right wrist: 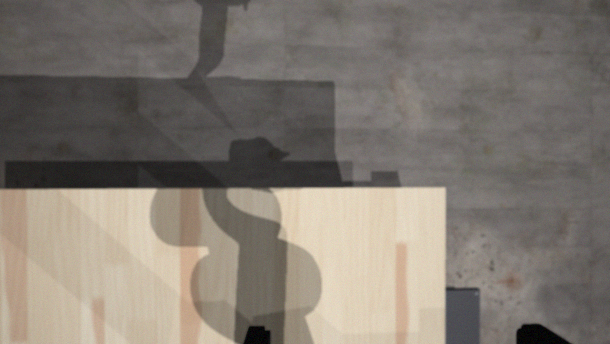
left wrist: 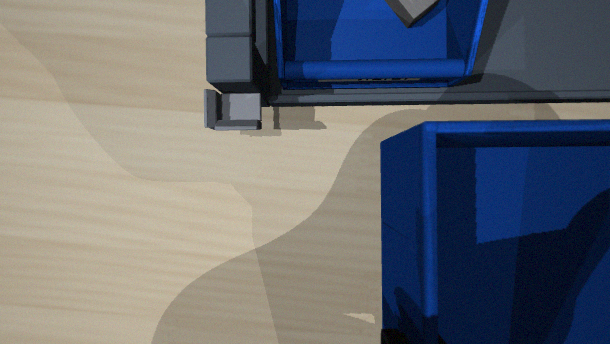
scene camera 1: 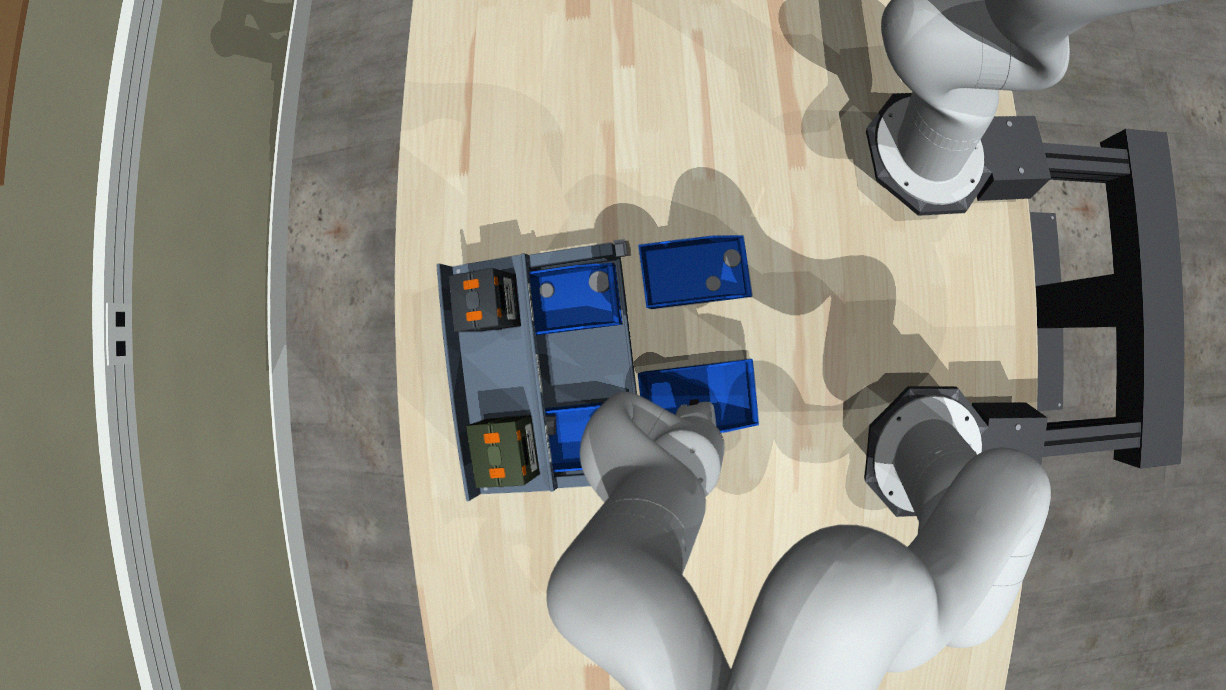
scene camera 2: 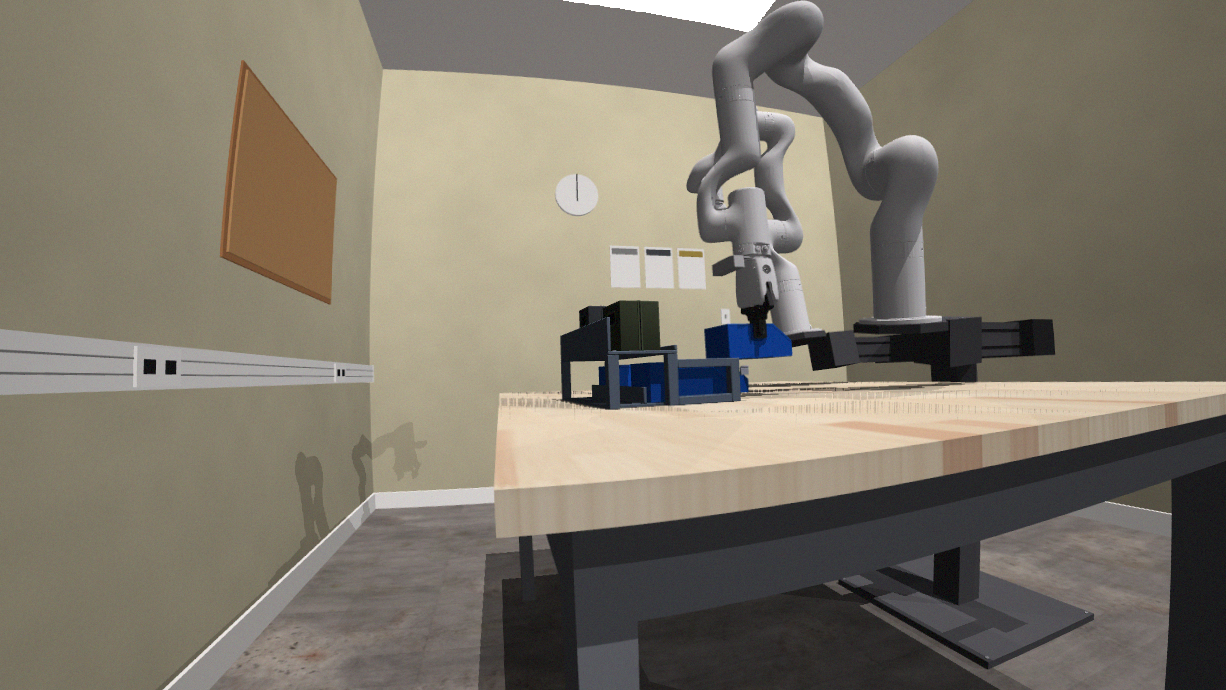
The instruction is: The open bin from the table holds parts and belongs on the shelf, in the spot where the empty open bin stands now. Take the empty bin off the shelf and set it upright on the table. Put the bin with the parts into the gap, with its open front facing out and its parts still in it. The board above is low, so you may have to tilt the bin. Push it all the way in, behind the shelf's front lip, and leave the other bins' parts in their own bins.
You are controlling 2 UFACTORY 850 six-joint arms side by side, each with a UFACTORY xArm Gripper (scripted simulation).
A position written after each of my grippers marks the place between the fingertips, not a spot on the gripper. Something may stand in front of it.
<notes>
In view: my left gripper (scene camera 2: pixel 758 338) and a grey shelf (scene camera 2: pixel 592 342).
The right wrist view misses the grey shelf: it is out of frame.
</notes>
